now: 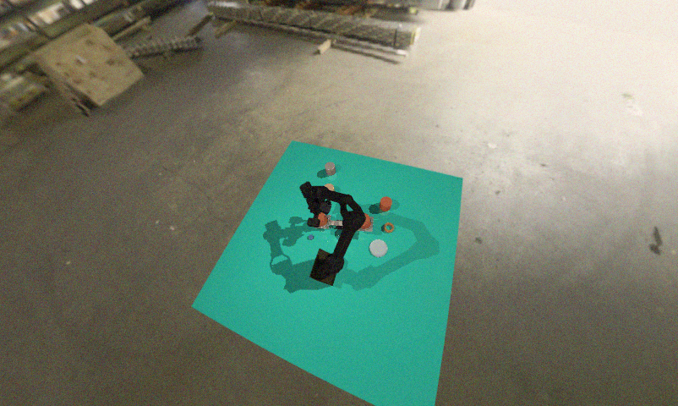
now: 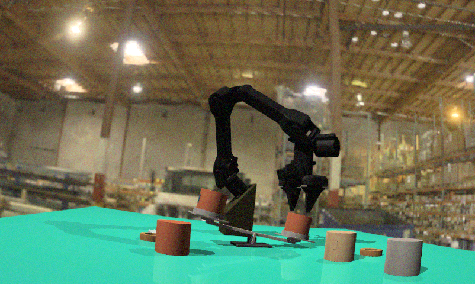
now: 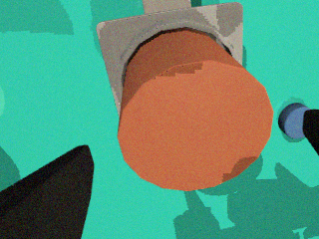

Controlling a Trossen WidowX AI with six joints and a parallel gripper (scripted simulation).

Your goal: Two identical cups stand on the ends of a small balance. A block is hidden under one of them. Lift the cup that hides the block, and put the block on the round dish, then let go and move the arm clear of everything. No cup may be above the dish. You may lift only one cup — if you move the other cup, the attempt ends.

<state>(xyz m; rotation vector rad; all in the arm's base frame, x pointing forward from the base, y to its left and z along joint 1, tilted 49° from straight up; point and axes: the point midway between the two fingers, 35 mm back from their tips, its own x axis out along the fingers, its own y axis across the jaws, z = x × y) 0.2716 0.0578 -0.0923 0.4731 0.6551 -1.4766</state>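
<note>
Right now my gripper tip is 6 cm above the grey block. From my gripper tip the other things lie so: tan cylinder 23 cm ahead, 1 cm to the left, 6 cm below; small balance 2 cm ahead, 14 cm to the right, 6 cm below; small blue disc 11 cm behind, 4 cm to the left, 10 cm below.
</note>
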